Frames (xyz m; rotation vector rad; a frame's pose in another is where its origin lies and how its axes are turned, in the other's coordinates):
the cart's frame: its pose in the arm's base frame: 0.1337 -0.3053 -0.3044 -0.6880 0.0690 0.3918
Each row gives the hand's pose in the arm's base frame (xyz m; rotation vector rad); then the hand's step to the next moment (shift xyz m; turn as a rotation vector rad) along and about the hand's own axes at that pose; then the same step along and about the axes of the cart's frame.
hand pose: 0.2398 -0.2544 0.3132 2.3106 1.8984 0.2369
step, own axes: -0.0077 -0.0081 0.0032 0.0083 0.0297 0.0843
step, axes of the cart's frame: -0.0089 0.0020 -0.0071 0.0592 0.0292 -0.0609
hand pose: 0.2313 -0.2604 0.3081 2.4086 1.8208 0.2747
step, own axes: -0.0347 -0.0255 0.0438 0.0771 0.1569 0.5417
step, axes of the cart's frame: -0.0210 0.0217 -0.0535 0.3679 0.2228 -0.3728
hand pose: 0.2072 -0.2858 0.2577 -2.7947 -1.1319 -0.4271
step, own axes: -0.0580 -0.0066 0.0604 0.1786 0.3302 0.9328
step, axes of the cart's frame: -0.0218 0.0412 -0.0699 0.6943 0.3388 -0.6436
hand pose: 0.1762 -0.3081 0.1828 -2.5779 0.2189 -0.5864
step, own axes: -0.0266 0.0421 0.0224 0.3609 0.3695 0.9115
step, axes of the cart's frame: -0.0123 0.0207 -0.0490 0.7930 0.1801 -0.6605
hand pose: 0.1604 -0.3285 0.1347 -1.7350 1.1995 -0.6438
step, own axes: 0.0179 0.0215 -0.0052 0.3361 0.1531 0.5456
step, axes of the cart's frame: -0.0097 -0.0014 -0.0267 0.5031 -0.0240 -0.4247
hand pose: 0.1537 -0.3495 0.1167 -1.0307 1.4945 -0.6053
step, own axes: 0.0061 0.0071 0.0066 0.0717 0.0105 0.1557
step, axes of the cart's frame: 0.0062 0.0040 -0.0088 0.1445 -0.0305 -0.0876
